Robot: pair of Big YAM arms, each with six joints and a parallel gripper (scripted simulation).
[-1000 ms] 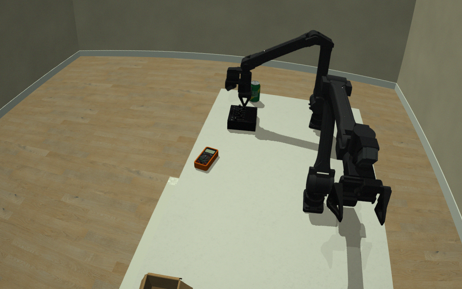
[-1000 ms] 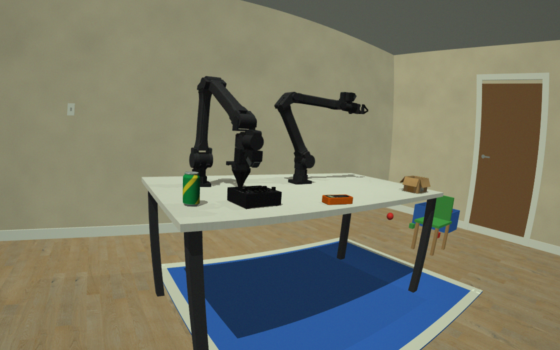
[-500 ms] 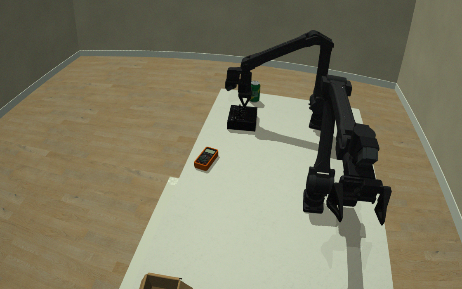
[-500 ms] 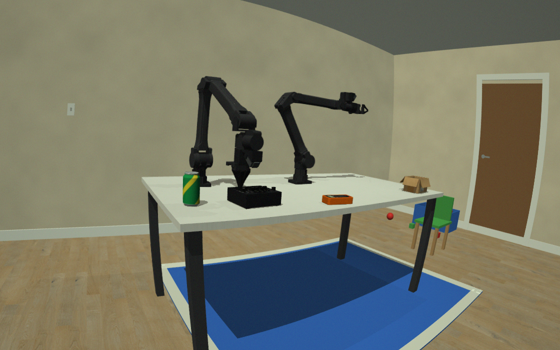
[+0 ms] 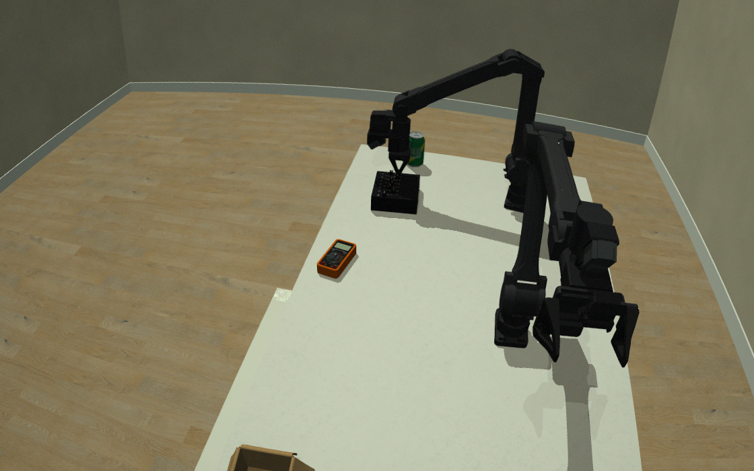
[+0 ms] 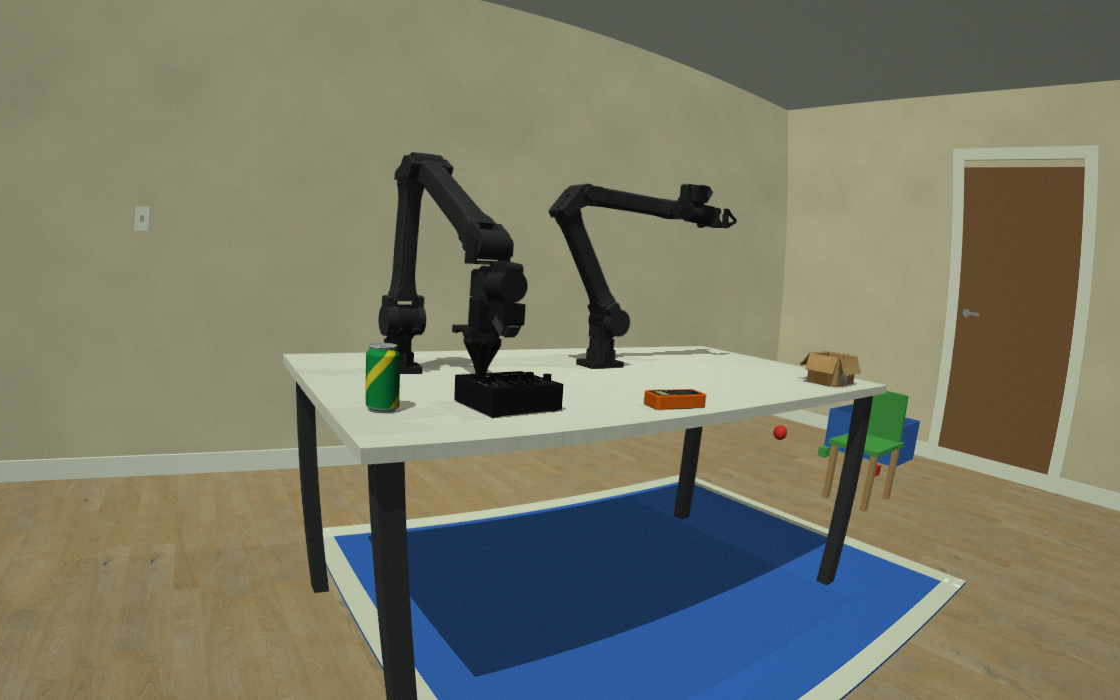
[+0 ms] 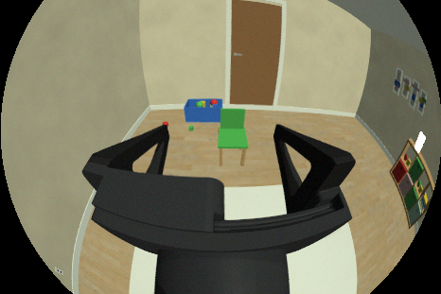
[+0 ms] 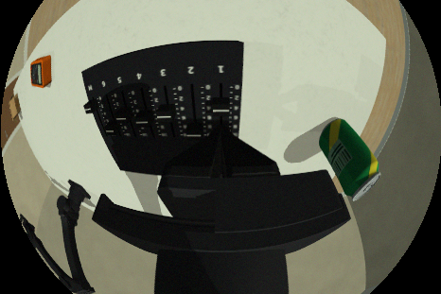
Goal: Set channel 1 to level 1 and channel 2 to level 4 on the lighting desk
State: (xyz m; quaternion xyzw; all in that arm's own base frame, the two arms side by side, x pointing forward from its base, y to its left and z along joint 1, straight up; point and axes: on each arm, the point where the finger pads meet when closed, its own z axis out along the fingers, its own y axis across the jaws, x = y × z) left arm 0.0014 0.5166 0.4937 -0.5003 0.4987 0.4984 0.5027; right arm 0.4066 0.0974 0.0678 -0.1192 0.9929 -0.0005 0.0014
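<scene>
My right gripper is now 2 cm short of the channel 1 fader cap. Also, from my right hand: orange multimeter: 8 cm ahead, 42 cm to the left, 5 cm below; channel 2 fader cap: 2 cm to the left; can: 2 cm behind, 19 cm to the right, 1 cm below.
</scene>
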